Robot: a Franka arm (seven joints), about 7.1 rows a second.
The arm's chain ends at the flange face. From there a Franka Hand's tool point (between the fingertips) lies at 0.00 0.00 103.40 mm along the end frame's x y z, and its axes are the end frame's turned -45 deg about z.
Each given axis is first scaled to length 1.
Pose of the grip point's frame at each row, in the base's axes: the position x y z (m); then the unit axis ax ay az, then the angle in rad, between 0 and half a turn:
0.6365 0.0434 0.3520 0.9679 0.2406 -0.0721 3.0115
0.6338 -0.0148 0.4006 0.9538 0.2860 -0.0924 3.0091
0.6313 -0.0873 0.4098 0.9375 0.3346 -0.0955 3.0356
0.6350 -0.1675 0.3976 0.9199 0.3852 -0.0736 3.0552
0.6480 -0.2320 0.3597 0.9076 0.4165 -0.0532 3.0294
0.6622 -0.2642 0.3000 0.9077 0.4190 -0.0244 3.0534
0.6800 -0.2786 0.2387 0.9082 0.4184 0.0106 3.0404
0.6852 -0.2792 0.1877 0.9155 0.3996 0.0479 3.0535
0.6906 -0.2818 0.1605 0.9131 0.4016 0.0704 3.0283
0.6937 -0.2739 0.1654 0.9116 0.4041 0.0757 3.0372
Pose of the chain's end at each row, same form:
0.6476 0.0600 0.4535 0.9880 -0.1484 -0.0418 2.9662
0.6480 0.0037 0.5013 0.9931 -0.1010 -0.0601 2.9484
0.6461 -0.0705 0.5107 0.9964 -0.0497 -0.0681 2.9705
0.6455 -0.1534 0.4995 0.9987 0.0039 -0.0515 3.0054
0.6531 -0.2169 0.4619 0.9989 0.0375 -0.0277 2.9972
0.6630 -0.2538 0.4029 0.9992 0.0398 -0.0057 3.0414
0.6736 -0.2700 0.3415 0.9988 0.0390 0.0292 3.0562
0.6725 -0.2748 0.2902 0.9980 0.0188 0.0611 3.0969
0.6727 -0.2770 0.2622 0.9960 0.0216 0.0866 3.0908
0.6751 -0.2704 0.2671 0.9957 0.0245 0.0898 3.1030

